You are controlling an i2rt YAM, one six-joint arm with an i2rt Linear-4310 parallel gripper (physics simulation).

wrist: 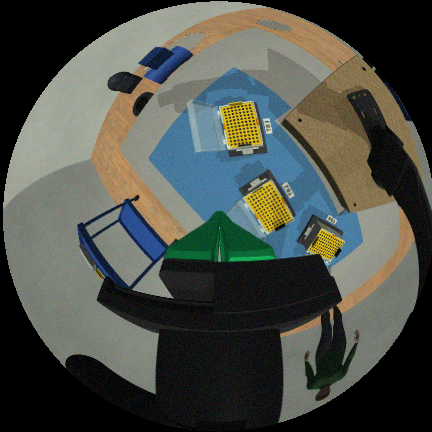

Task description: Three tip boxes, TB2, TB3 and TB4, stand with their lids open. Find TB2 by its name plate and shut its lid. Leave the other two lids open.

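Frame: origin at the arm's base, x back, y left, z down, level; millimetres.
Where they show: gripper, fingertip midpoint: (218, 216); arm's base at its link origin: (379, 137).
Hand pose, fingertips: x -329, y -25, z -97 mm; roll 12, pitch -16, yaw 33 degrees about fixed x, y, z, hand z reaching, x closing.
Each offset is from my fingertips to the centre of the thing. "*": to the spot under its first point. Level surfaces: height alone.
The tip box TB2 {dz +225, dx +15, dy +93 mm} (269, 206) stands in the middle of the blue mat {dz +290 mm} (175, 152), a yellow tip rack in a dark box. Its name plate {* dz +288, dx +82, dy +89 mm} (288, 190) lies beside it. Its clear lid {* dz +215, dx -49, dy +91 mm} (246, 220) is open, tilted out toward my gripper and partly hidden by it. The tip box TB3 {dz +225, dx +61, dy -123 mm} (242, 126) stands farther up in the view, its clear lid (207, 126) open to the left. The tip box TB4 {dz +225, dx +136, dy +282 mm} (325, 243) stands at the lower right; its lid is mostly hidden behind my gripper body. My gripper (218, 216) is shut and empty, its green fingertips together, left of TB2's lid.
A brown board (345, 130) with the dark arm base stands to the right of the mat. A blue frame (142, 230) is at the table's left edge. Blue and black objects (169, 65) are at the upper left. A person (330, 365) stands beyond the table's lower right edge.
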